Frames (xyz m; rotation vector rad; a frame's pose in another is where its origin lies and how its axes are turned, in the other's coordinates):
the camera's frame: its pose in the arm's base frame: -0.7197 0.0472 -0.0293 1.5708 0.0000 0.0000
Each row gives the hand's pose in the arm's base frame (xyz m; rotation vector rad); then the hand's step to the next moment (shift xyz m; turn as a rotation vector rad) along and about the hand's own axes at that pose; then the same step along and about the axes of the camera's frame.
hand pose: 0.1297 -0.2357 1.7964 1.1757 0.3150 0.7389
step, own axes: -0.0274 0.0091 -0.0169 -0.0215 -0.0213 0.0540
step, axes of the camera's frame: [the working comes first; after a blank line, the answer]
step, axes of the arm's base frame: -0.0331 -0.0045 -0.0021 0.0235 -0.0572 -0.0023

-0.0331 -0.0021 0.0045 0.0235 -0.0023 0.0572
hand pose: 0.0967 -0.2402 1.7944 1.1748 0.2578 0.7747
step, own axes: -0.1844 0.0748 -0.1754 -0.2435 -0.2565 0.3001
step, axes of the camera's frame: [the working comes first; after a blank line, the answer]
step, axes of the arm's base frame: -0.2617 0.0181 -0.0393 0.0980 -0.4234 -0.1622

-0.2617 -0.0393 -0.0181 0.0980 -0.1622 0.4234
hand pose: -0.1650 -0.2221 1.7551 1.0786 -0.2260 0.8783
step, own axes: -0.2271 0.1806 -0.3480 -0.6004 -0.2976 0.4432
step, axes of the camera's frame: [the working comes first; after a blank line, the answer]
step, axes of the arm's base frame: -0.3621 0.2087 -0.1750 -0.0708 -0.7338 -0.3195

-0.3621 -0.1750 -0.2087 -0.0708 -0.3195 0.7338
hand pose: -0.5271 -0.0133 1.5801 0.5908 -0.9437 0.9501
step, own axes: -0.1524 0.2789 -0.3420 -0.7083 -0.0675 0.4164
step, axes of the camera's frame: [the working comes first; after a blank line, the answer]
step, axes of the arm's base frame: -0.1441 0.3355 -0.2909 -0.2890 -0.6475 -0.4204

-0.1441 -0.2909 -0.3355 -0.2890 -0.4204 0.6475
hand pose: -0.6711 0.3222 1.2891 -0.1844 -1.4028 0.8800
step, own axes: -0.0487 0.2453 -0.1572 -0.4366 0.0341 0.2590
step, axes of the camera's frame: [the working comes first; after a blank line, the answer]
step, axes of the arm's base frame: 0.0419 0.1957 -0.2172 -0.2124 -0.3485 -0.3039

0.0419 -0.2172 -0.1957 -0.2124 -0.3039 0.3485
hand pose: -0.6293 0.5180 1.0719 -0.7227 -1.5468 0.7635
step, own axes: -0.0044 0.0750 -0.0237 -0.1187 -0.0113 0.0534
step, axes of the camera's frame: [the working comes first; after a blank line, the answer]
step, axes of the arm's base frame: 0.0258 0.0424 -0.0612 -0.0413 -0.1057 -0.0647

0.0258 -0.0612 -0.0424 -0.0413 -0.0647 0.1057
